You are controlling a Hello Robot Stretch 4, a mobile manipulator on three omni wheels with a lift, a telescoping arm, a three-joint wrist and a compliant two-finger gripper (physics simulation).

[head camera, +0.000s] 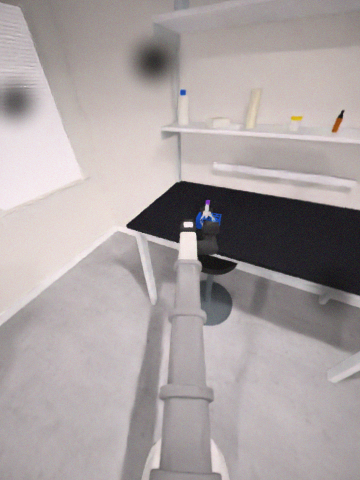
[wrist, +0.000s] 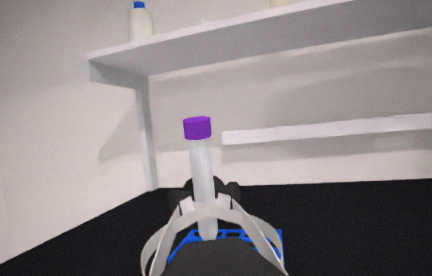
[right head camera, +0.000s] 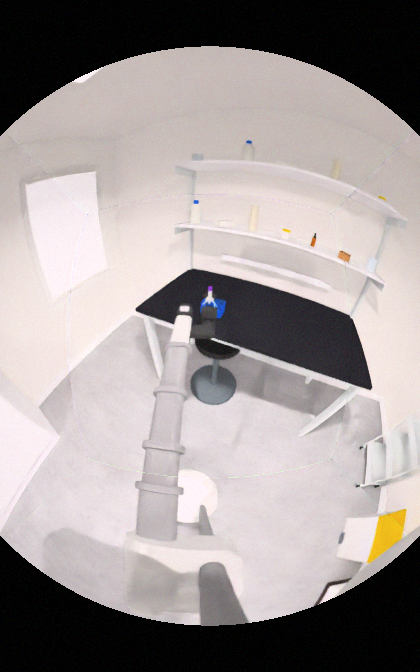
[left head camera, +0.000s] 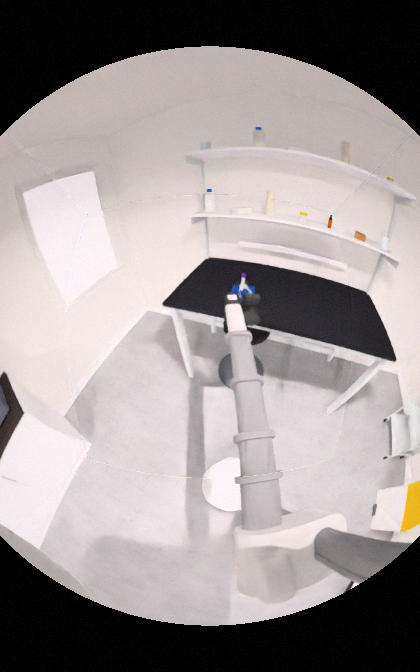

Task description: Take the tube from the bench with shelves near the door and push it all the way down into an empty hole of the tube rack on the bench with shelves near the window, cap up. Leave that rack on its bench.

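Frame: origin at the robot's base, x right, y ahead, z up, level; metres.
Seen in the pictures: gripper, fingertip midpoint: (wrist: pixel 203 191).
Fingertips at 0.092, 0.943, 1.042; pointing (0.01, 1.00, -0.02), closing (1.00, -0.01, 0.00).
Offsets run from my fingertips to a thing's top centre, as dx, dy, dz. "*": to the spot under its first point. Level surfaces: height alone.
The tube @(-0.001, -0.045, +0.073) (head camera: pixel 207 206) (left head camera: pixel 243 280) (right head camera: pixel 210 293) (wrist: pixel 202 167), whitish with a purple cap, is upright, cap up, with a slight lean in the wrist view. My gripper (head camera: pixel 207 214) (left head camera: pixel 243 286) (right head camera: pixel 210 300) (wrist: pixel 203 191) is shut on it below the cap. The blue tube rack @(* +0.074, +0.013, -0.080) (head camera: pixel 218 218) (left head camera: pixel 252 289) (right head camera: pixel 221 306) (wrist: pixel 280 240) stands on the black-topped bench @(dz -0.155) (head camera: pixel 280 225) (left head camera: pixel 310 310) (right head camera: pixel 285 330) (wrist: pixel 350 230). The tube's lower end shows in front of the rack's top grid in the wrist view and appears above it. The fingers and wrist hide part of the rack, so I cannot tell which hole lies below.
A shelf (head camera: pixel 250 132) (wrist: pixel 200 40) with bottles and jars hangs behind the bench, and a white rail (head camera: pixel 280 176) (wrist: pixel 325 129) runs below it. A dark stool (head camera: pixel 216 302) (right head camera: pixel 214 385) stands under the front edge. The window @(* -1.317, +0.792, +0.360) (head camera: pixel 30 115) is left. A white trolley stands far right.
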